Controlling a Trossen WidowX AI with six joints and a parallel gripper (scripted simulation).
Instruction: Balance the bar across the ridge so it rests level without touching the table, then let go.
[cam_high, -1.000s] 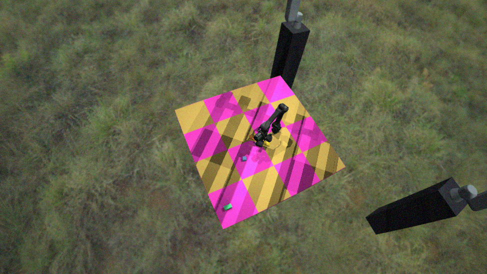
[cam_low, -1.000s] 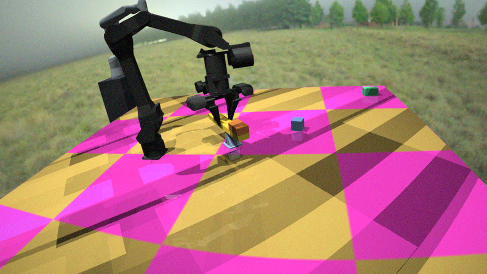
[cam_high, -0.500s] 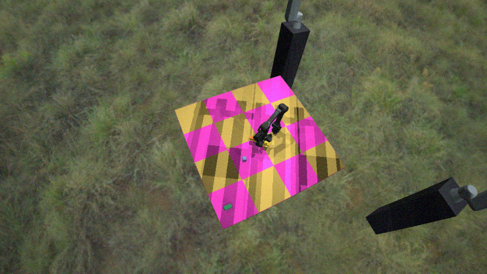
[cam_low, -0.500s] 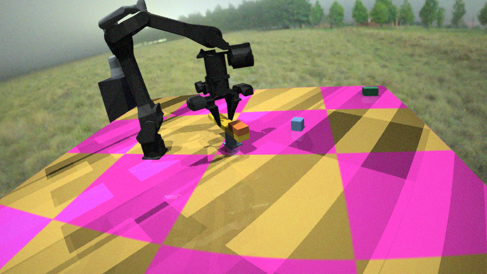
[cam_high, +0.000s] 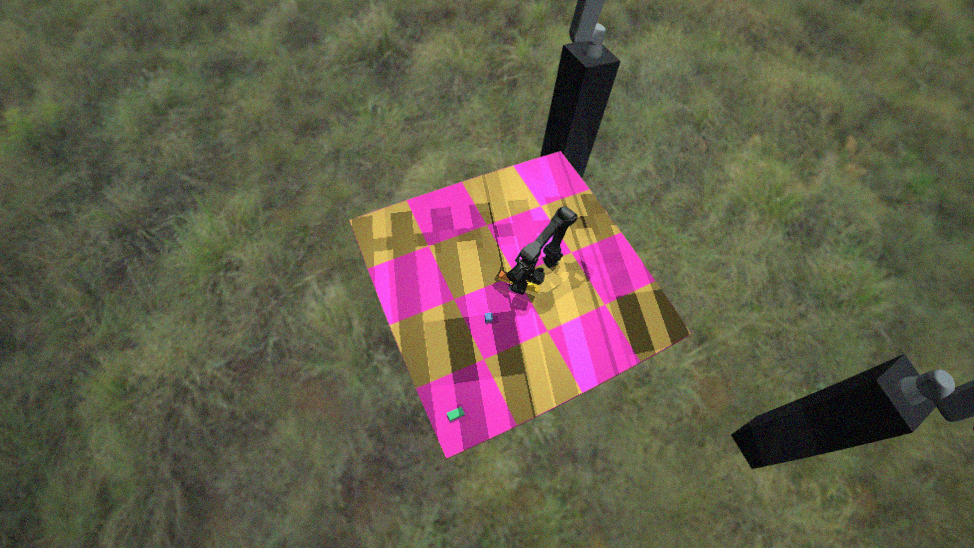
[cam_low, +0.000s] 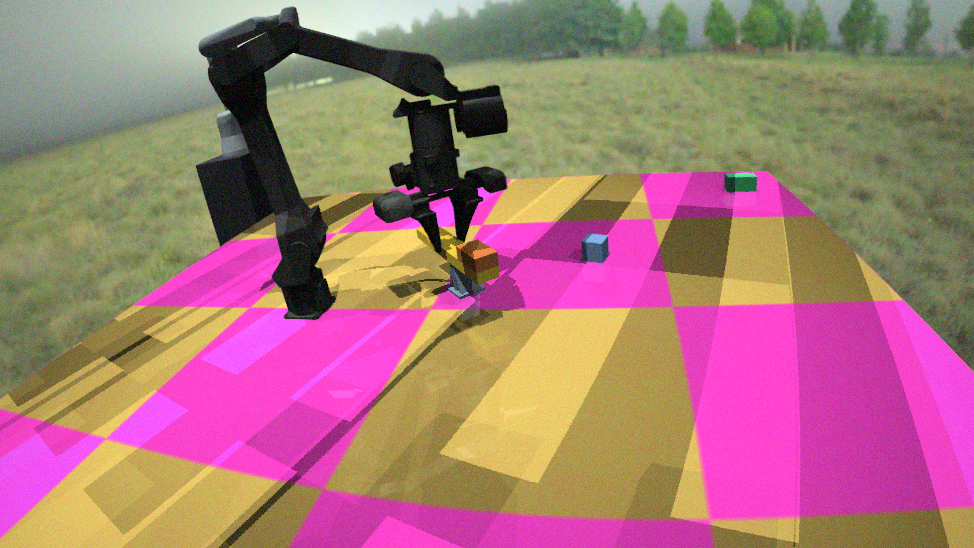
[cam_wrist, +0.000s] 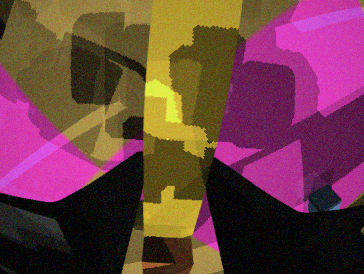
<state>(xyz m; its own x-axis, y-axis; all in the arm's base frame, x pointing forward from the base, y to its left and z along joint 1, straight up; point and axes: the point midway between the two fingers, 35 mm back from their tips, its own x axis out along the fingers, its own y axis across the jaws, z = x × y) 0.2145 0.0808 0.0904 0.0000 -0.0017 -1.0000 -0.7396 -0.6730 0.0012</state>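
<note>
Now: the ridge 20 mm to the right of my gripper tip, 20 mm ahead of it and 10 mm below it. Also, from my gripper tip: small blue cube 210 mm ahead, 80 mm to the left, 40 mm below; green block 530 mm ahead, 420 mm to the left, 40 mm below.
</note>
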